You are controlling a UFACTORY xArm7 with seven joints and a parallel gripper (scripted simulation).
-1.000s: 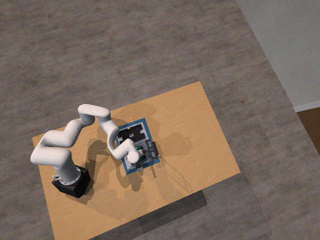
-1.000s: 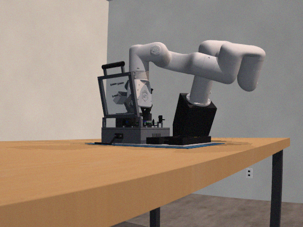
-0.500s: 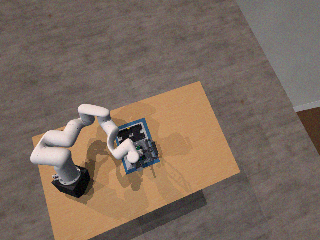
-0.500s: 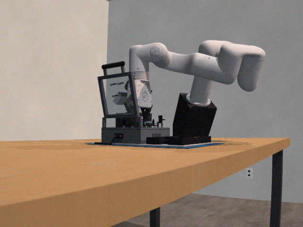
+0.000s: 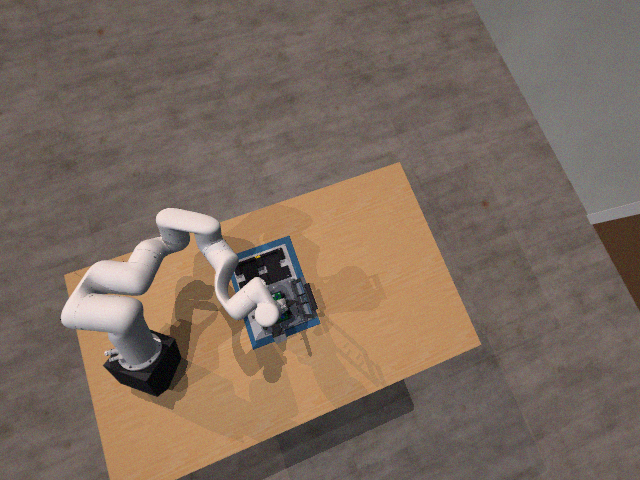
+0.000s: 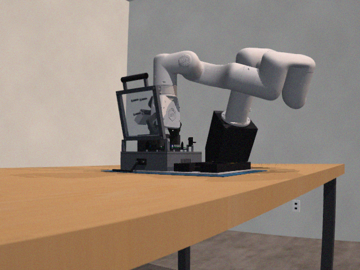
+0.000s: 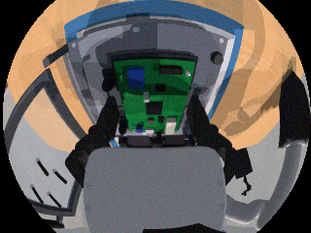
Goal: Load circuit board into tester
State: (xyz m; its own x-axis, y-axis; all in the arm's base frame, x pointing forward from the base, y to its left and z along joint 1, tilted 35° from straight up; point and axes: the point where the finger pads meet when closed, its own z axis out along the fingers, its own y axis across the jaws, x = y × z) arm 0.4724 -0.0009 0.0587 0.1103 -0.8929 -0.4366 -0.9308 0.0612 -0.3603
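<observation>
Right now the green circuit board is 1 cm below my hand. Round my hand: tester plate (1 cm to the left, 1 cm below); latch hook (7 cm behind, 5 cm to the left, 1 cm above); tester (4 cm to the left, 3 cm ahead, 3 cm above).
</observation>
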